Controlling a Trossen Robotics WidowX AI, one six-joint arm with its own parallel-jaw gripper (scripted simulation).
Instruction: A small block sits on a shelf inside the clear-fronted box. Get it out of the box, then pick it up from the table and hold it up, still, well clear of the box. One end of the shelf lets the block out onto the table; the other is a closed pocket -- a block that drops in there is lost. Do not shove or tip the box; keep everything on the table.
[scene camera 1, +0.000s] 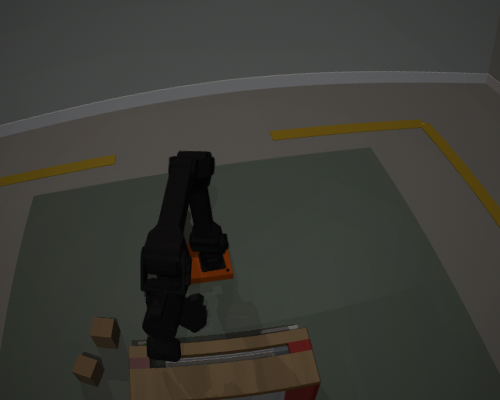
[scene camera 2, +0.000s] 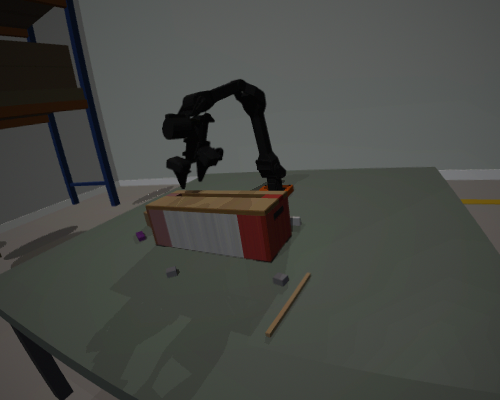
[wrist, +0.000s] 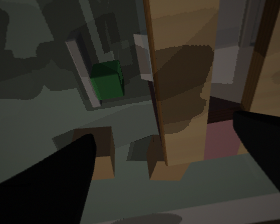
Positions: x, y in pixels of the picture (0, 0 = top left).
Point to my gripper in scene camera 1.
156, 340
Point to my gripper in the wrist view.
162, 130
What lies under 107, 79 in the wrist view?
A green block.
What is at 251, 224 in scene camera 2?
A box.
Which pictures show the box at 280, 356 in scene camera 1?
Scene camera 1, scene camera 2 and the wrist view: all of them.
